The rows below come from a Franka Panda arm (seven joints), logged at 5 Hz.
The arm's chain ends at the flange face. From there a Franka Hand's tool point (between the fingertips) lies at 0.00 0.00 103.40 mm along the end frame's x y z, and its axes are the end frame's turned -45 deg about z.
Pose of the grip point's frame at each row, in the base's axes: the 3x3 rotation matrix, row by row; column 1 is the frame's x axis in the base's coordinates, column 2 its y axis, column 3 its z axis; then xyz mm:
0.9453, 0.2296, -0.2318; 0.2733, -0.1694, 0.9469; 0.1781, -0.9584, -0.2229; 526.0, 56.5, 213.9
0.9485, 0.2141, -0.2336; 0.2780, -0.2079, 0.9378; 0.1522, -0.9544, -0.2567; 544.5, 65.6, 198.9
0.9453, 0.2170, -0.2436; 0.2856, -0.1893, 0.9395; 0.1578, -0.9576, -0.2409; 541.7, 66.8, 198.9
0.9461, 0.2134, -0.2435; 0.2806, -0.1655, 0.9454; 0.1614, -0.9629, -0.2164; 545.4, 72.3, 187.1
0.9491, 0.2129, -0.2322; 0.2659, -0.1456, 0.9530; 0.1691, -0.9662, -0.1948; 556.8, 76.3, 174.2
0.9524, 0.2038, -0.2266; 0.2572, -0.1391, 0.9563; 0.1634, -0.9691, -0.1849; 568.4, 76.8, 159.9
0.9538, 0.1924, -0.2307; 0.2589, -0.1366, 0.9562; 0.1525, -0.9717, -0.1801; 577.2, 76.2, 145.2
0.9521, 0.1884, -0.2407; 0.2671, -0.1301, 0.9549; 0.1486, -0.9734, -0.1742; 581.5, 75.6, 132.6
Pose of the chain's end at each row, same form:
0.8308, -0.5061, -0.2318; 0.0735, -0.3130, 0.9469; -0.5518, -0.8036, -0.2229; 550.0, -41.4, 236.9
0.8221, -0.5193, -0.2336; 0.0496, -0.3436, 0.9378; -0.5672, -0.7825, -0.2567; 568.7, -31.4, 225.4
0.8219, -0.5150, -0.2436; 0.0681, -0.3358, 0.9395; -0.5655, -0.7887, -0.2409; 566.9, -30.3, 223.8
0.8199, -0.5181, -0.2435; 0.0814, -0.3154, 0.9454; -0.5667, -0.7950, -0.2164; 570.6, -25.5, 209.5
0.8217, -0.5206, -0.2322; 0.0851, -0.2910, 0.9530; -0.5636, -0.8028, -0.1948; 580.8, -22.2, 194.3
0.8176, -0.5293, -0.2266; 0.0835, -0.2802, 0.9563; -0.5697, -0.8008, -0.1849; 591.8, -22.1, 179.0
0.8105, -0.5384, -0.2307; 0.0865, -0.2797, 0.9562; -0.5793, -0.7949, -0.1801; 601.1, -22.7, 163.8
0.8065, -0.5400, -0.2407; 0.0969, -0.2809, 0.9549; -0.5832, -0.7934, -0.1742; 606.4, -23.1, 150.6

